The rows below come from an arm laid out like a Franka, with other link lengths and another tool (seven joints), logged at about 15 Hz.
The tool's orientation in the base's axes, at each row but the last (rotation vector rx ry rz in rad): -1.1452, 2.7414, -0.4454; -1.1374, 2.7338, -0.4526; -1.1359, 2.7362, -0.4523; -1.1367, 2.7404, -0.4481
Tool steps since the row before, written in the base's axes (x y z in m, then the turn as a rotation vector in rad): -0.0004, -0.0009, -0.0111, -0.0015, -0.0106, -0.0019; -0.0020, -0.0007, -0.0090, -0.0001, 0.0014, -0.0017; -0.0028, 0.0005, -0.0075, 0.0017, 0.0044, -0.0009; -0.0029, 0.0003, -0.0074, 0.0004, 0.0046, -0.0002
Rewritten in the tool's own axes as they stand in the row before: 0.0011, 0.0032, 0.0106, 0.0086, -0.0055, 0.0037; 0.0021, 0.0038, 0.0082, -0.0009, 0.0016, 0.0013; 0.0017, 0.0047, 0.0063, -0.0043, 0.0021, 0.0003; 0.0019, 0.0045, 0.0062, -0.0035, 0.0029, -0.0007
